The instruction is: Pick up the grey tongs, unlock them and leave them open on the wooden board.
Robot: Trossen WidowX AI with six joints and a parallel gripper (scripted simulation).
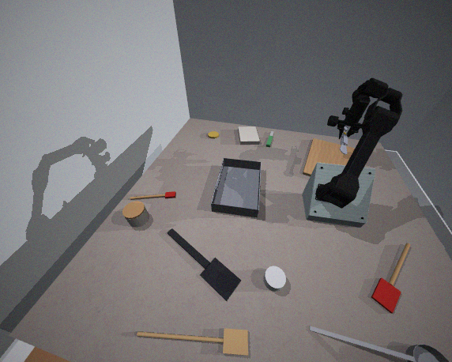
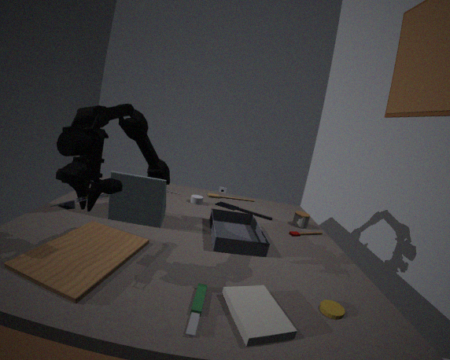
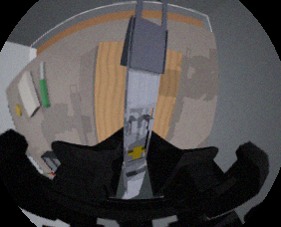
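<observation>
My gripper tip is now 13 cm above the wooden board. From my gripper tip the other things lie so: grey roasting tin 47 cm ahead, 32 cm to the left, 11 cm below; then white block 49 cm ahead, 14 cm to the right, 13 cm below; then green-handled tool 34 cm ahead, 16 cm to the right, 13 cm below.
</observation>
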